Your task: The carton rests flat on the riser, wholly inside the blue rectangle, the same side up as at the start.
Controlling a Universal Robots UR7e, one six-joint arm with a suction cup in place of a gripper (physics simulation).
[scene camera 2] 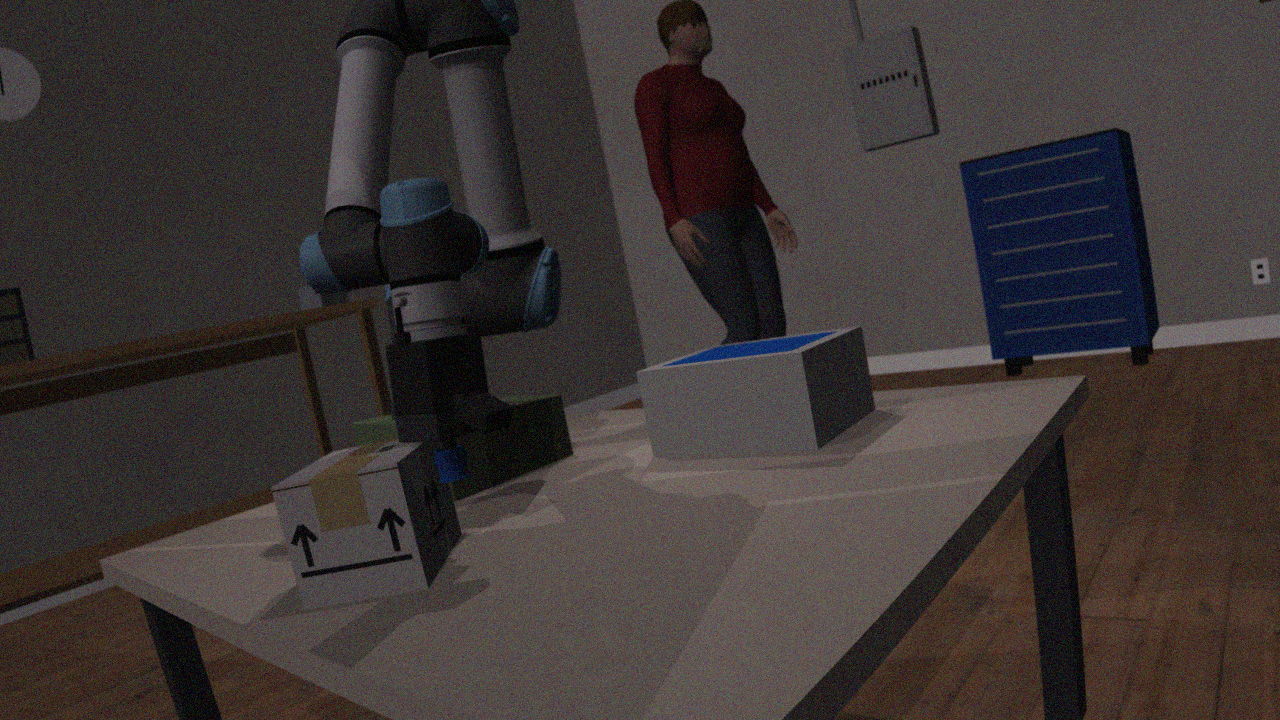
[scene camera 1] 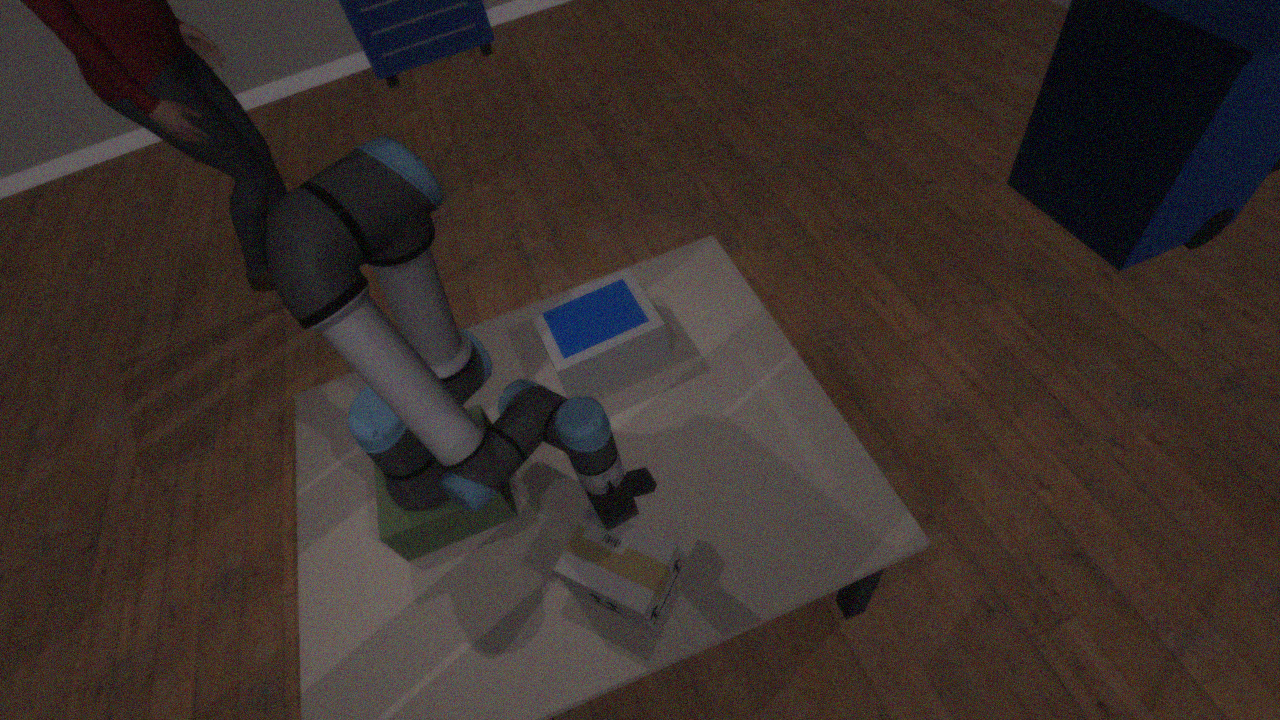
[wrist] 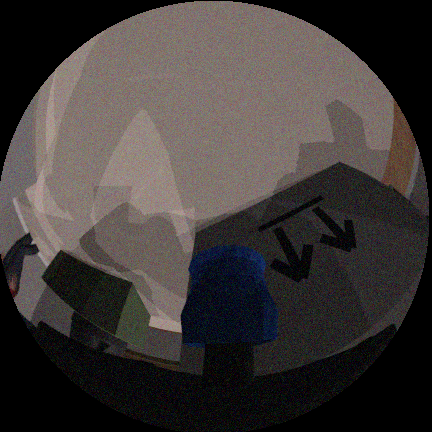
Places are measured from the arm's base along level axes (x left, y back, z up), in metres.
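Pixels of known places: hand at its tool point: [scene camera 2: 454, 478] [wrist: 228, 273]; arm's base at its link origin: [scene camera 1: 428, 476] [wrist: 99, 328].
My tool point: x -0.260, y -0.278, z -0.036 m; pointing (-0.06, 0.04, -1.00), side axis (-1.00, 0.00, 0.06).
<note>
For each thing: its top centre in the pictures, then the offset to it from my tool point. Level surfaces: height alone.
- carton at its top centre: [wrist: 332, 339] [scene camera 2: 360, 456] [scene camera 1: 615, 557] dx -0.083, dy +0.039, dz +0.049 m
- table at its surface level: dz -0.073 m
- white riser at its top centre: [scene camera 2: 750, 348] [scene camera 1: 594, 317] dx +0.419, dy -0.172, dz +0.048 m
- blue rectangle at its top centre: [scene camera 2: 750, 348] [scene camera 1: 594, 317] dx +0.419, dy -0.172, dz +0.048 m
The carton [scene camera 1: 613, 577] [scene camera 2: 353, 519] [wrist: 342, 261] stands on the table [scene camera 1: 780, 465] [scene camera 2: 702, 580] near its front edge, tape strip on top and arrows on its sides pointing up. My suction cup [scene camera 1: 610, 533] [scene camera 2: 447, 465] [wrist: 227, 282] is blue and low beside the carton, pressed against its dark side face rather than its top. The white riser [scene camera 1: 625, 360] [scene camera 2: 733, 417] stands farther back on the table. The blue rectangle [scene camera 1: 596, 316] [scene camera 2: 753, 349] on its top is bare.
The arm's green base [scene camera 1: 423, 530] [wrist: 132, 318] sits at the table's left side, close to the carton. A person in a red top [scene camera 2: 710, 177] stands behind the table. A blue cabinet [scene camera 1: 416, 30] [scene camera 2: 1052, 247] stands by the wall.
</note>
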